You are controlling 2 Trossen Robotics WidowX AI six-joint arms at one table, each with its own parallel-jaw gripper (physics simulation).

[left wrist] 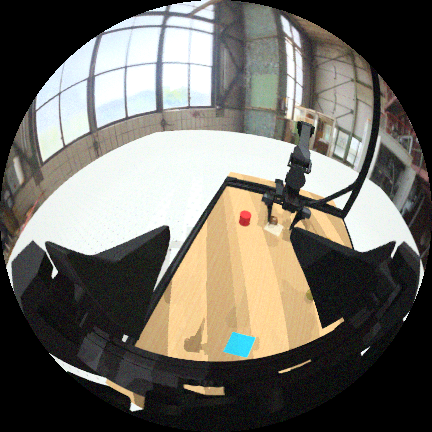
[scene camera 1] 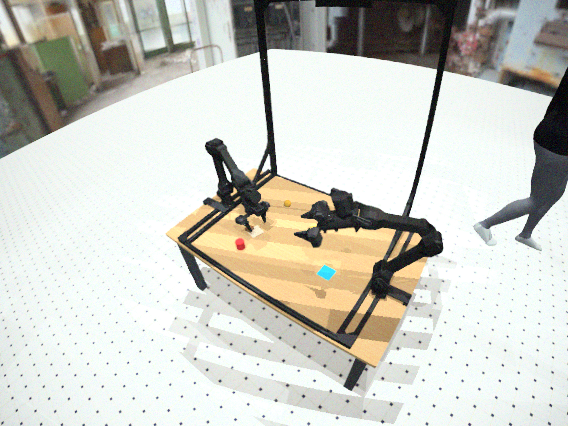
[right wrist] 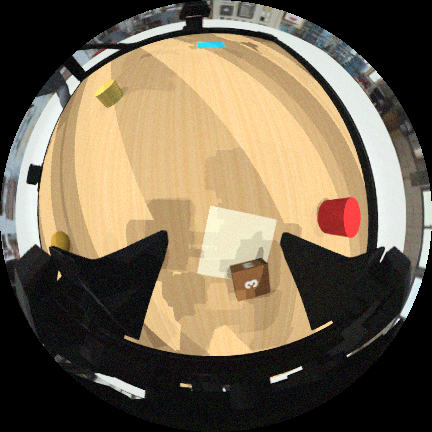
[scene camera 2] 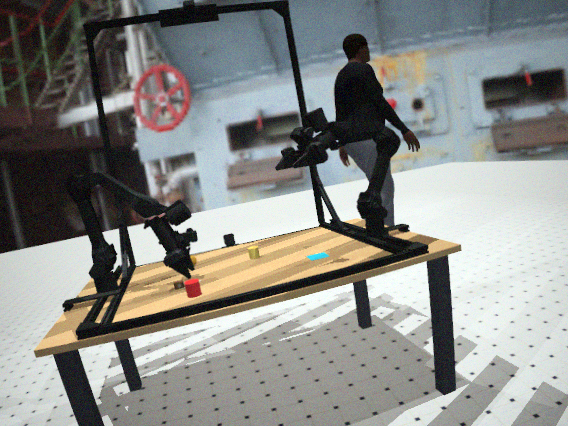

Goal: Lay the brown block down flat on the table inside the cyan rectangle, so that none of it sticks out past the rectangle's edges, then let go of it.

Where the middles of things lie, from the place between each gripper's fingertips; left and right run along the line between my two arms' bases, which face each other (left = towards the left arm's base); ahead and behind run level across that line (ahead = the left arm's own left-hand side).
My right hand is 3 cm above the pale square patch (right wrist: 230, 236), 1 cm to the left of it and 1 cm short of it. From my right hand the other things lie so: red cylinder (right wrist: 341, 216) 13 cm ahead, 1 cm to the left, 1 cm below.
I see my left gripper 4 cm short of the red cylinder, 33 cm to the left of it and 29 cm above it. Round my left hand: pale square patch: 8 cm behind, 35 cm to the right, 31 cm below.
